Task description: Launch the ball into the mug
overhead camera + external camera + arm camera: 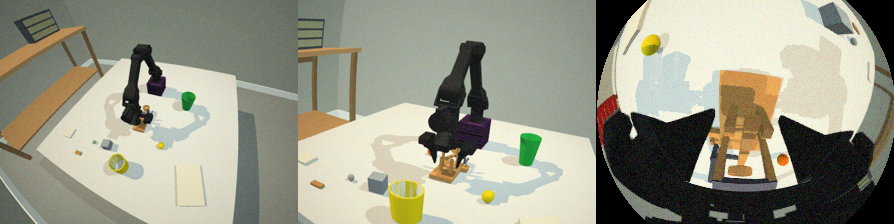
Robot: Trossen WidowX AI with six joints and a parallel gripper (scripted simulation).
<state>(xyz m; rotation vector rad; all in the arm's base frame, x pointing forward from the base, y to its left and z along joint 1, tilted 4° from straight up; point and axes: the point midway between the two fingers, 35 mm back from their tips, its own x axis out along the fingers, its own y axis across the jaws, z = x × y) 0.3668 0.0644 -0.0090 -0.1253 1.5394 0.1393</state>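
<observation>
Now: the orange ball 120 mm behind my gripper tip, 130 mm to the right of it and 30 mm below it. The rest, counted from my gripper tip: grey cube (230 mm ahead, 110 mm to the right, 20 mm below); then wooden catapult (60 mm behind, 10 mm to the left, 10 mm above); then yellow ball (70 mm ahead, 190 mm to the left, 20 mm below).
</observation>
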